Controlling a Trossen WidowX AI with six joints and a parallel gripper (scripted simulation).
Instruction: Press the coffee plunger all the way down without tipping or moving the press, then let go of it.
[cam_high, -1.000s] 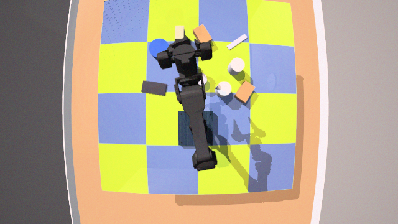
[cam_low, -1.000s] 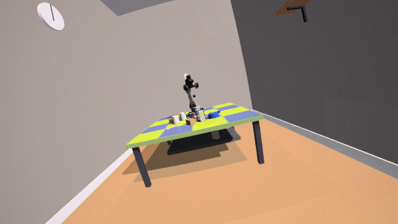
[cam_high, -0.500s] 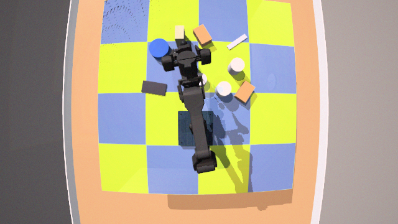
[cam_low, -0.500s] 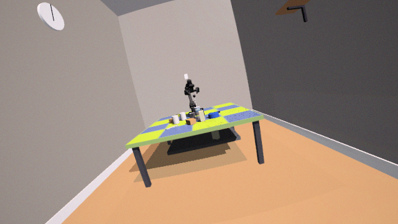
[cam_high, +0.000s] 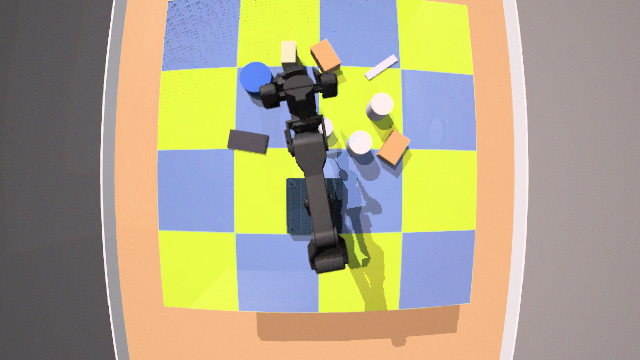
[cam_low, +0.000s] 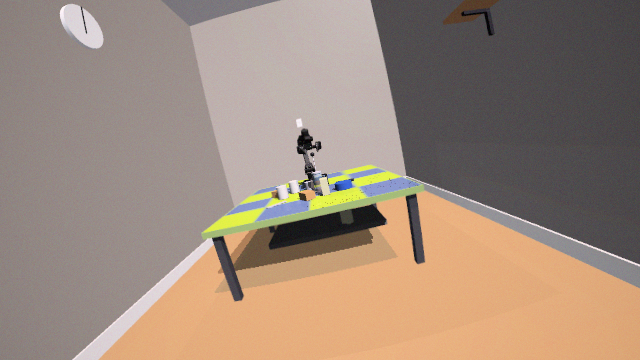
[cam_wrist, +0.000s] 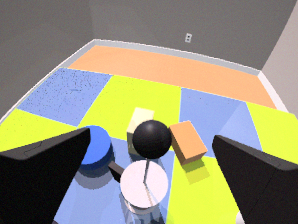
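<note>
My gripper tip is now 10 mm short of the coffee press, 20 mm to the right of it and 150 mm above it. Also, from my gripper tip: dark flat slab: 140 mm behind, 210 mm to the left, 290 mm below; then blue cylinder: 100 mm ahead, 170 mm to the left, 270 mm below; then white strip: 140 mm ahead, 320 mm to the right, 290 mm below.
</note>
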